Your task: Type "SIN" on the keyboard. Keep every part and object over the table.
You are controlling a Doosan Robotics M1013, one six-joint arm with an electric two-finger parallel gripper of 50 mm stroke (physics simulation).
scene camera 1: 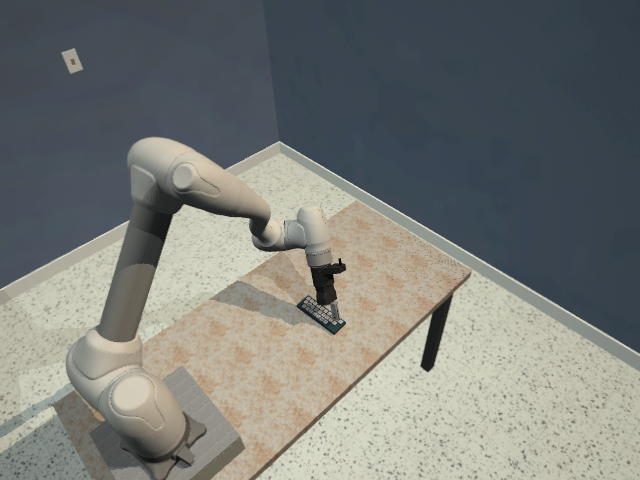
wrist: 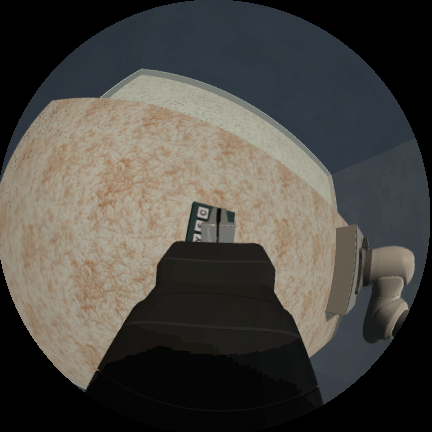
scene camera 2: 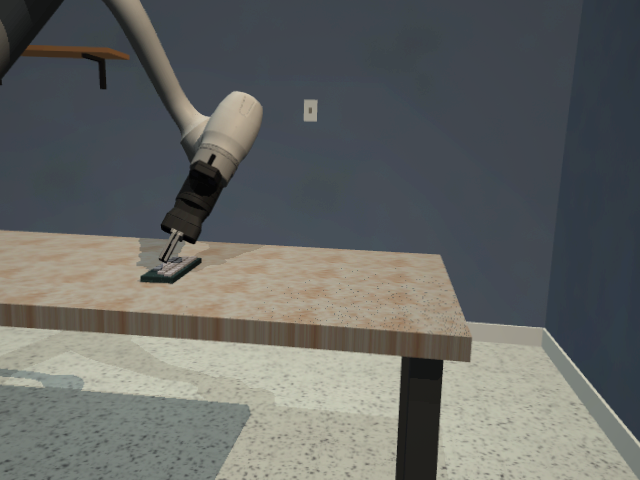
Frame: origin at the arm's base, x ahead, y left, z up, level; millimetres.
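Seen in the pictures: gripper, fingertip midpoint: [scene camera 1: 336, 319] [wrist: 218, 216] [scene camera 2: 162, 260]; arm's base at its link origin: [scene camera 1: 164, 437] [wrist: 360, 267].
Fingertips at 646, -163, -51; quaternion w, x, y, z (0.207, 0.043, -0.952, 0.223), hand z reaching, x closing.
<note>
Pixels of each thing's middle, then the offset from my fingertips to it, as dx, dy, dz. Level surfaces: height alone.
- dark green keyboard at the middle of its body: [wrist: 203, 274] [scene camera 2: 173, 268] [scene camera 1: 320, 314] +6, +74, -31
- C key at the middle of its body: [wrist: 202, 212] +13, -8, -25
- S key at the middle of its body: [wrist: 199, 225] +15, +9, -25
- table at its surface level: dz -40
The dark green keyboard [scene camera 1: 313, 310] [scene camera 2: 179, 267] [wrist: 191, 220] with pale keys lies flat on the table. In the wrist view the C key [wrist: 202, 212] shows just left of the fingers, with part of the S key [wrist: 199, 226] and part of the Y key below it. My gripper [scene camera 1: 337, 318] [scene camera 2: 163, 259] [wrist: 218, 216] is shut and empty. It points down at a slant, with its fingertips low over the keyboard's end nearest scene camera 2. Whether the tips touch a key cannot be told. The fingers and gripper body hide the I and N keys in the wrist view.
The table [scene camera 1: 242, 356] [scene camera 2: 330, 289] [wrist: 100, 200] carries the keyboard and the arm's grey base block [scene camera 1: 227, 439] [wrist: 342, 270]. The table's long edge [scene camera 2: 232, 325] runs along the side nearest scene camera 2. A wall shelf [scene camera 2: 72, 51] is at the upper left.
</note>
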